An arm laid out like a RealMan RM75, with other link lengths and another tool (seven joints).
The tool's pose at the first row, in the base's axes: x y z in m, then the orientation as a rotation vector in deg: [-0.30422 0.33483 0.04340 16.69 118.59 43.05]
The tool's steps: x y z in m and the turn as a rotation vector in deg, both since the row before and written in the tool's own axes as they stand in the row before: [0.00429 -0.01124 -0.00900 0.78 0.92 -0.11]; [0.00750 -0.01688 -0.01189 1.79 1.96 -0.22]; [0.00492 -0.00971 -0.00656 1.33 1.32 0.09]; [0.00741 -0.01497 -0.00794 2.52 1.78 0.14]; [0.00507 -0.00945 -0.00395 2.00 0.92 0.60]
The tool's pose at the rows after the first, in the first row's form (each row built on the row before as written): [-0.31319 0.32435 0.03746 16.71 119.79 42.45]; [-0.32612 0.30962 0.02753 16.84 122.39 41.03]; [-0.33392 0.30138 0.02179 17.25 124.19 40.06]; [-0.34443 0.28934 0.01249 18.21 126.89 37.94]; [-0.35087 0.28221 0.00630 19.66 128.53 36.34]
